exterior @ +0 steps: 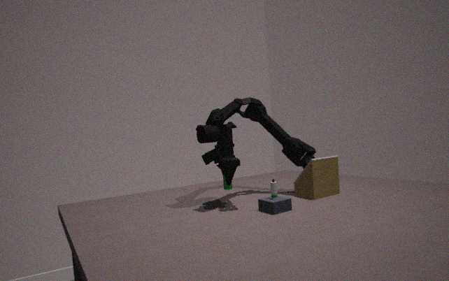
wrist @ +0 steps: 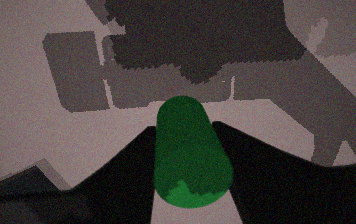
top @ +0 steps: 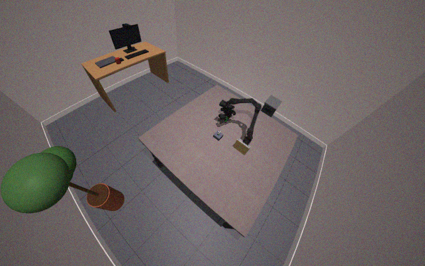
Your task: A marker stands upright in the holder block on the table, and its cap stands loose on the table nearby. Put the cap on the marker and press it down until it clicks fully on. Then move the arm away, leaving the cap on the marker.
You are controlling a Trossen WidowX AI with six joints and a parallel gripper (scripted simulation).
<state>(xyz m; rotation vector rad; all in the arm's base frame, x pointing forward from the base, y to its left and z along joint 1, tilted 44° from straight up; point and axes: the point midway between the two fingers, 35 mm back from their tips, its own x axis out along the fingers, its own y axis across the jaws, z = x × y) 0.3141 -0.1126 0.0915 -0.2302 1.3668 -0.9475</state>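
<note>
My gripper tip is 190 mm to the right of the dark grey holder block, 50 mm above it and 40 mm past it. From my gripper tip the other things lie so: green cap (10 mm above).
</note>
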